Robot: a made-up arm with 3 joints. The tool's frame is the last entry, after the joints. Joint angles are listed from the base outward. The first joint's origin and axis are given. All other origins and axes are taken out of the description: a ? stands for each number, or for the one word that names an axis. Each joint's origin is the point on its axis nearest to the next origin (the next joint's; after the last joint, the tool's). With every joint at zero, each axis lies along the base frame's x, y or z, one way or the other. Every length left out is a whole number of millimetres.
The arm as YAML. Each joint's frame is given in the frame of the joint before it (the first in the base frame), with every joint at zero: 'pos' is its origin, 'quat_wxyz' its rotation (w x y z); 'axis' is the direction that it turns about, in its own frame. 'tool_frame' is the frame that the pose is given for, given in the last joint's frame.
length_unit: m
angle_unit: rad
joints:
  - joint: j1
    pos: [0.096, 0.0, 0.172]
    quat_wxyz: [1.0, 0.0, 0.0, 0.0]
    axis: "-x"
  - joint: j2
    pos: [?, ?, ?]
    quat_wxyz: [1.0, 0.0, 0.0, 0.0]
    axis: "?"
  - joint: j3
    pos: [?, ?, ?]
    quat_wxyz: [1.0, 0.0, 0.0, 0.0]
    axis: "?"
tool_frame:
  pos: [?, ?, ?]
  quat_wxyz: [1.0, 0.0, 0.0, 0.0]
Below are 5 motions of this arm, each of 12 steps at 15 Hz.
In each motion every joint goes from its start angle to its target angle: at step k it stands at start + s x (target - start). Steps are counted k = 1, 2, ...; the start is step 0. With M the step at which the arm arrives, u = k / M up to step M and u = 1 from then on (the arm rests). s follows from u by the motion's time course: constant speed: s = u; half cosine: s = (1 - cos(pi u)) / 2; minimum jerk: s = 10 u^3 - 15 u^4 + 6 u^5.
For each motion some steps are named. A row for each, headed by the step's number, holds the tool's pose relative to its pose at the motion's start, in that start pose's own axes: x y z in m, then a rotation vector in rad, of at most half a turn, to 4 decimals.
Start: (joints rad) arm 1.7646 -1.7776 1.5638
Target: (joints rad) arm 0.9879 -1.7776 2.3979
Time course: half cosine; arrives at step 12
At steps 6, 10, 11, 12:
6: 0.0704 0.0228 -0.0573 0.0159 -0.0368 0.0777
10: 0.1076 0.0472 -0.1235 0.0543 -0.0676 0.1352
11: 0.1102 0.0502 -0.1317 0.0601 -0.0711 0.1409
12: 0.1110 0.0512 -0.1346 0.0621 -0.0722 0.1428

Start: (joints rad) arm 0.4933 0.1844 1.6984
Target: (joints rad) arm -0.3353 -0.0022 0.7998
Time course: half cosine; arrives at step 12
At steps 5, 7, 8, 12:
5: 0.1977 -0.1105 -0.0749 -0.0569 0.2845 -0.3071
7: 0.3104 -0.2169 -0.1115 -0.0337 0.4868 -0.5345
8: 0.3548 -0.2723 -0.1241 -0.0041 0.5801 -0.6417
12: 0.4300 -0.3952 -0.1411 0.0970 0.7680 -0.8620

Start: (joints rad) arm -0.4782 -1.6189 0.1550
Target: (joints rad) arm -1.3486 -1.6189 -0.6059
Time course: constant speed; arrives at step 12
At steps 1, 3, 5, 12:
1: -0.0003 0.0002 0.0045 -0.0035 0.1359 0.0004
3: -0.0020 0.0005 0.0163 -0.0105 0.4076 0.0006
5: -0.0039 0.0009 0.0328 -0.0177 0.6793 -0.0001
12: 0.0167 0.0039 0.1248 -0.0443 1.6302 -0.0102

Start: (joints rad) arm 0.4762 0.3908 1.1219
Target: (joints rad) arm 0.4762 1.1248 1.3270
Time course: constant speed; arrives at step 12
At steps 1, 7, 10, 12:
1: -0.0116 0.0075 0.0292 0.0553 -0.0171 0.0261
7: -0.0838 0.0099 0.2081 0.3964 -0.1178 0.1625
10: -0.1188 -0.0163 0.2948 0.5724 -0.1655 0.2177
12: -0.1408 -0.0435 0.3494 0.6916 -0.1958 0.2496

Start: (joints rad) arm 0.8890 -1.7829 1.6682
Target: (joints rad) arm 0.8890 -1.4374 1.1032
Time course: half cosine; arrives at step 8
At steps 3, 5, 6, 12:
3: -0.0121 0.0088 0.0355 0.1068 0.1742 -0.0011
5: -0.0307 0.0163 0.0855 0.2392 0.3887 0.0235
6: -0.0395 0.0179 0.1087 0.2947 0.4787 0.0426
12: -0.0478 0.0182 0.1307 0.3441 0.5593 0.0644

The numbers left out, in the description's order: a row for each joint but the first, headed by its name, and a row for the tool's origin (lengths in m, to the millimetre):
j2: xyz 0.0 0.314 0.127, axis +z
j3: xyz 0.011 0.492 0.0, axis -y
tool: xyz 0.107 0.0 -0.09

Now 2 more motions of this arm.
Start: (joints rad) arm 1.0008 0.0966 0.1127
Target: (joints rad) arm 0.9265 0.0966 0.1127
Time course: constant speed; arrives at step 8
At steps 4, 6, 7, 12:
4: 0.0032 -0.0024 0.0301 0.0367 -0.0036 -0.0042
6: 0.0047 -0.0040 0.0451 0.0551 -0.0054 -0.0062
7: 0.0055 -0.0049 0.0526 0.0643 -0.0063 -0.0073
12: 0.0062 -0.0059 0.0601 0.0735 -0.0072 -0.0083

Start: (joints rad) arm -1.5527 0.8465 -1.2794
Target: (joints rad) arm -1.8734 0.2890 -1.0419
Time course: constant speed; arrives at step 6
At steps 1, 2, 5, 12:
1: -0.0166 0.0010 0.0576 0.0999 -0.0779 0.0070
2: -0.0373 -0.0044 0.1149 0.2011 -0.1522 0.0135
5: -0.1193 -0.0603 0.2762 0.5131 -0.3490 0.0282
12: -0.1510 -0.0919 0.3237 0.6196 -0.4046 0.0310

